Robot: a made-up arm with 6 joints.
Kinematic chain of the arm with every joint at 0, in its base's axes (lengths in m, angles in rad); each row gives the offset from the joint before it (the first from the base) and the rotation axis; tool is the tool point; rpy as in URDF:
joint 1: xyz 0 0 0.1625 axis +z
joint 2: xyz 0 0 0 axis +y
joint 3: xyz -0.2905 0 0.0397 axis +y
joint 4: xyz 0.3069 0 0.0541 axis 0.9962 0 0.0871
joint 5: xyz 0 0 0 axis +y
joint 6: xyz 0.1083 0 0.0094 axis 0.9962 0 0.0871
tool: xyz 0 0 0 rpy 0 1.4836 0
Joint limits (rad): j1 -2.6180..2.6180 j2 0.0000..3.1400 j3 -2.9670..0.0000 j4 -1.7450..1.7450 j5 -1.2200..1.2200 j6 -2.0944..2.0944
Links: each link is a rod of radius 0.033 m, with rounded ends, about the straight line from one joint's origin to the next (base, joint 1, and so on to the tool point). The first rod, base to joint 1, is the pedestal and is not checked.
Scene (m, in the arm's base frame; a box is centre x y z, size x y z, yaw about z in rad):
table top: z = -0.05
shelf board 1: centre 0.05 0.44 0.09 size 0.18 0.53 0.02 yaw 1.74
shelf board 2: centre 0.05 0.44 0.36 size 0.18 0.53 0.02 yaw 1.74
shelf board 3: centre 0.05 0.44 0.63 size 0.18 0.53 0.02 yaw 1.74
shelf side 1: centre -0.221 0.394 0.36 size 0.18 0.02 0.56 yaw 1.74
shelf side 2: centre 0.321 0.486 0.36 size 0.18 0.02 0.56 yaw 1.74
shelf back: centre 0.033 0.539 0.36 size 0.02 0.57 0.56 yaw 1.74
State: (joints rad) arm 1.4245 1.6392 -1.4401 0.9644 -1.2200 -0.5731
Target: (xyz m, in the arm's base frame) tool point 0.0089 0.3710 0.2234
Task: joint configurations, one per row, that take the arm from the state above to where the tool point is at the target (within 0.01 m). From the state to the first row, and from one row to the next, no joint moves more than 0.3 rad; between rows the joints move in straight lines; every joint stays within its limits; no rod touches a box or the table.
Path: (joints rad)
1: 1.3562 1.4299 -1.2479 1.0302 -1.2200 -0.5731
2: 1.2879 1.2206 -1.0556 1.0961 -1.2200 -0.5731
3: 1.4726 1.2457 -0.8104 1.1297 -1.2200 -0.5731
4: 1.6573 1.2708 -0.5651 1.1634 -1.2200 -0.5731
5: 1.8420 1.2959 -0.3198 1.1970 -1.2200 -0.5731
6: 1.8174 1.5055 -0.5333 1.1425 -1.2200 -0.5731
7: 1.7929 1.7150 -0.7468 1.0879 -1.2200 -0.5731

